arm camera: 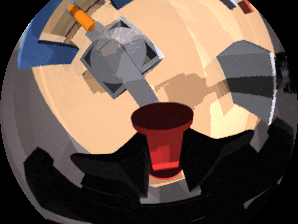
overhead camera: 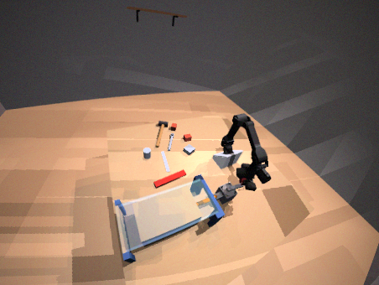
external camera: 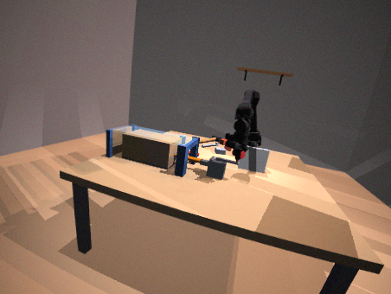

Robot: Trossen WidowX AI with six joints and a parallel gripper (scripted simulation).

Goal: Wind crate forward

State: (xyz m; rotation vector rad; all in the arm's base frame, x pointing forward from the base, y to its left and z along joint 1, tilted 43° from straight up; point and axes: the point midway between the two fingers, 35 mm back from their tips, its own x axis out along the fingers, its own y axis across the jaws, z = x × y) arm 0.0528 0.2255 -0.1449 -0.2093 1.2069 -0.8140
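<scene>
My gripper tip is now 4 cm short of the winch handle and 1 cm above it. From my gripper tip the other things lie so: red grip 2 cm above; blue frame 26 cm ahead, 1 cm to the left, 1 cm below; grey winch 9 cm ahead, 8 cm below, 1 cm to the right.
</scene>
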